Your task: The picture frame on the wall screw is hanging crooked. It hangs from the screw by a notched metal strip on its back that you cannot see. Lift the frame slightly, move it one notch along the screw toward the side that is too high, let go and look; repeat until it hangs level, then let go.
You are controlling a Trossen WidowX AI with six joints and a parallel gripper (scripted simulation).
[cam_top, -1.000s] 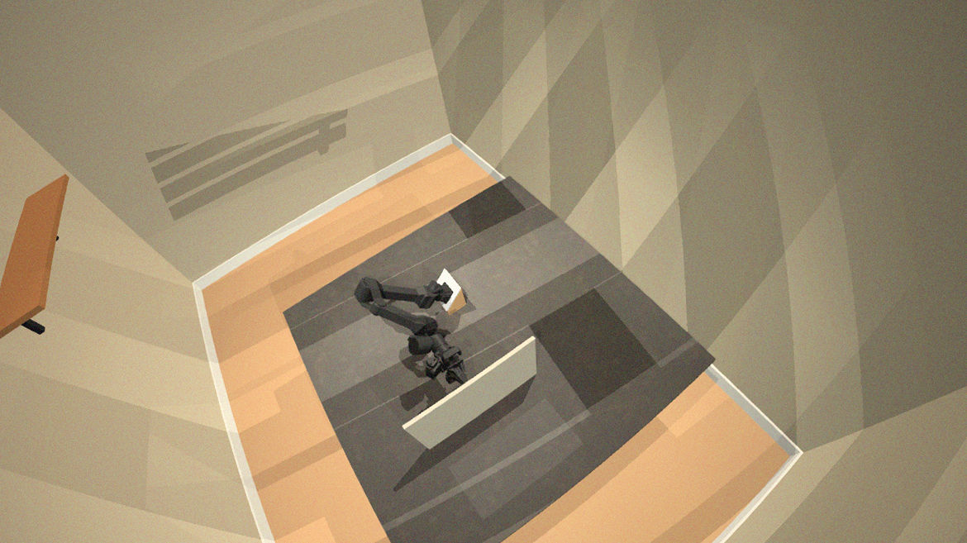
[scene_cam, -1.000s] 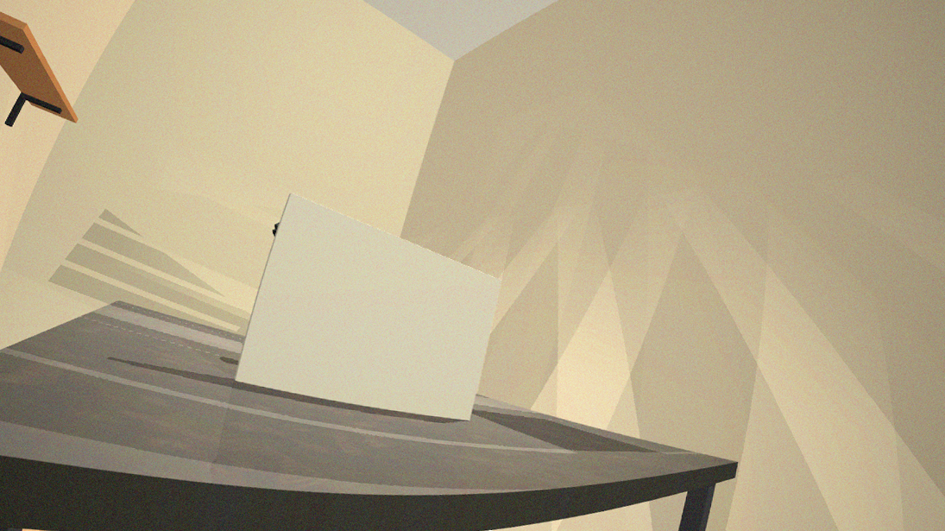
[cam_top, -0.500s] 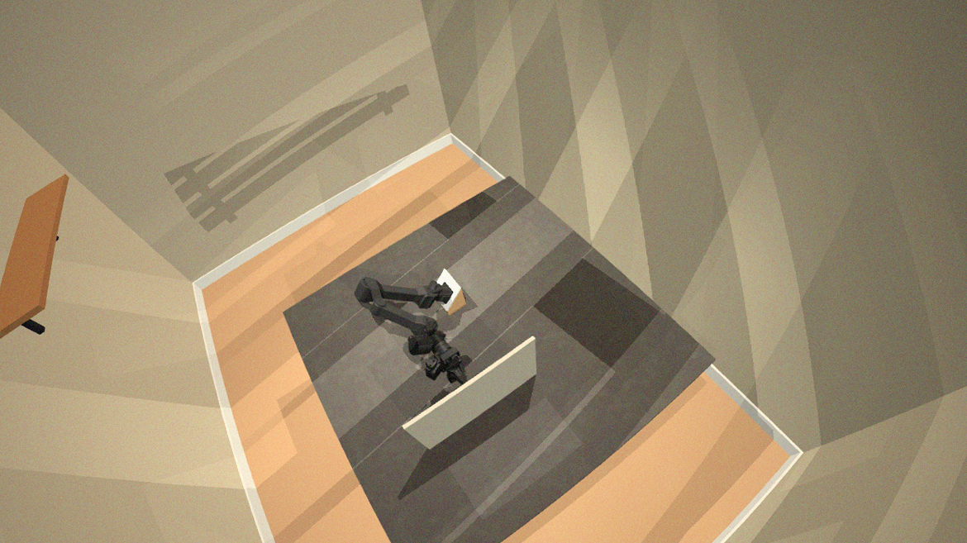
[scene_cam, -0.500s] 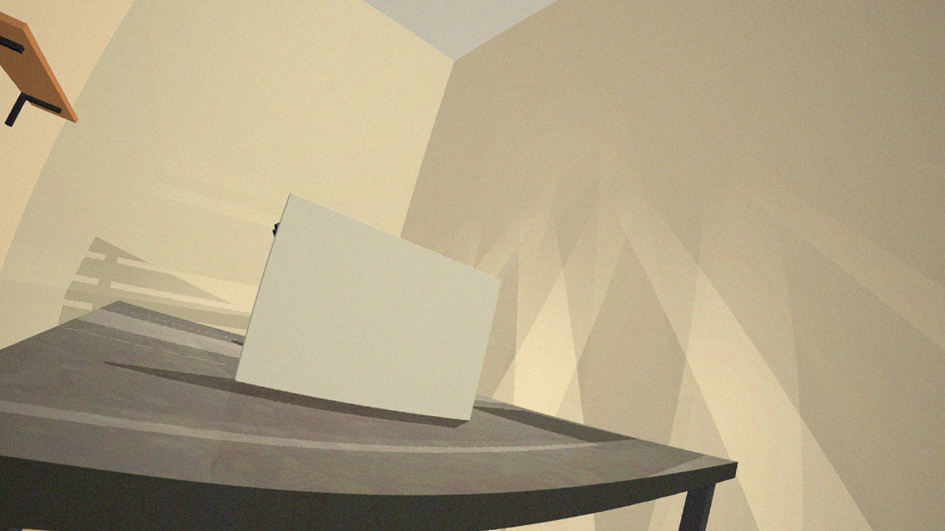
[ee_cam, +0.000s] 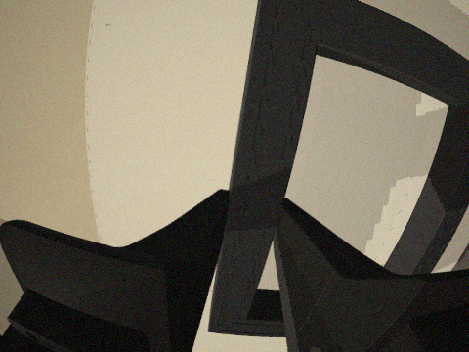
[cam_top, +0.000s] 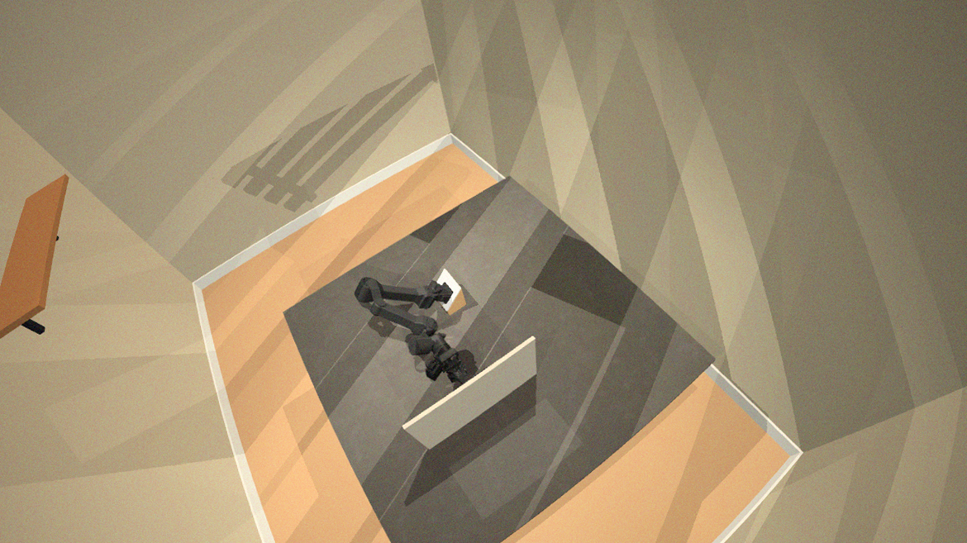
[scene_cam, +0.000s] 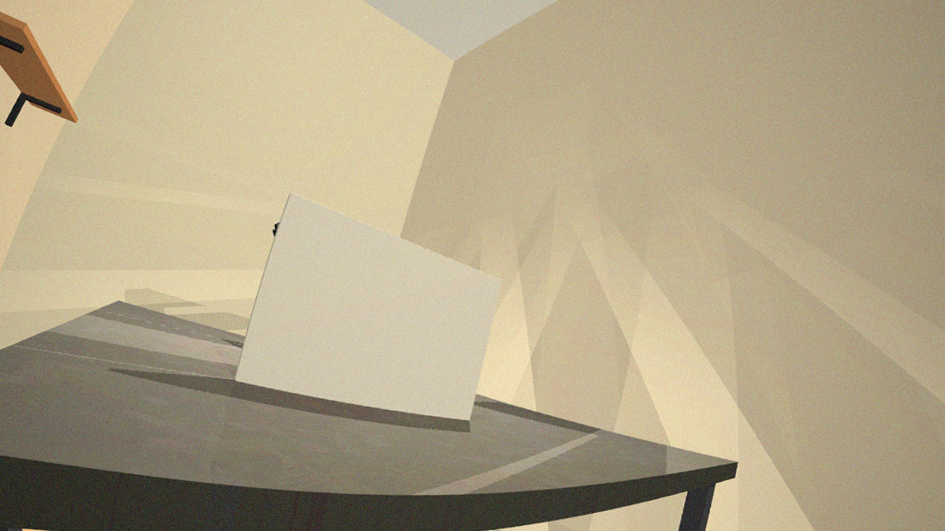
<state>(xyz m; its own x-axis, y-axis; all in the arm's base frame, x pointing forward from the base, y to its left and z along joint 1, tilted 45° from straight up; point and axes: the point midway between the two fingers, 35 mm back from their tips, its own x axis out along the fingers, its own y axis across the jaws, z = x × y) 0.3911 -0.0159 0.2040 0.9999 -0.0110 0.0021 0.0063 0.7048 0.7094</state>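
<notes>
Right now the picture frame is 10 mm ahead of my gripper tip and 50 mm below it. From my gripper tip the other things lie so: wall panel (20 mm ahead, 10 mm to the left, 60 mm below).
</notes>
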